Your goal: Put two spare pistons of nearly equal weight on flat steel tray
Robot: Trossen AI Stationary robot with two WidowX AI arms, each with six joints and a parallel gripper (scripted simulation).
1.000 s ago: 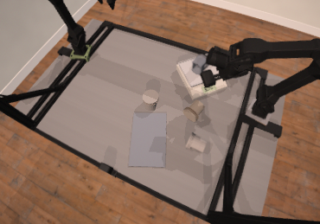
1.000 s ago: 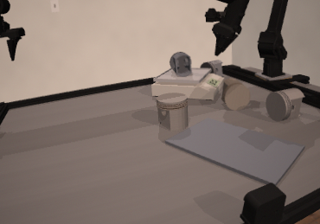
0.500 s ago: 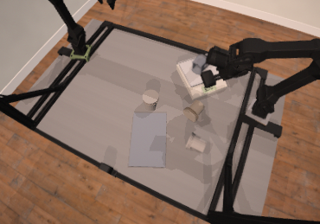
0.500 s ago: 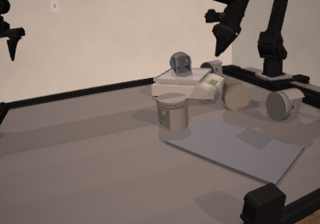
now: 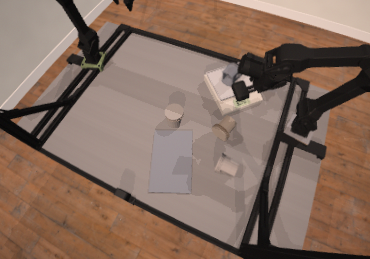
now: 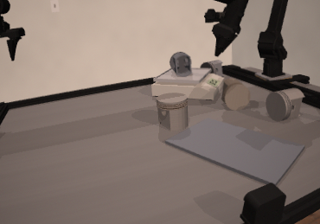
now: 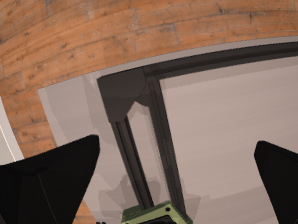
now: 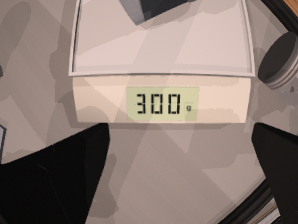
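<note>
My right hand is 90 mm short of the dark piston, 100 mm to the right of it and 60 mm above it. The rest, counted from my right hand: weighing scale 80 mm ahead, 90 mm to the left, 120 mm below; flat steel tray 310 mm behind, 190 mm to the left, 150 mm below.
</note>
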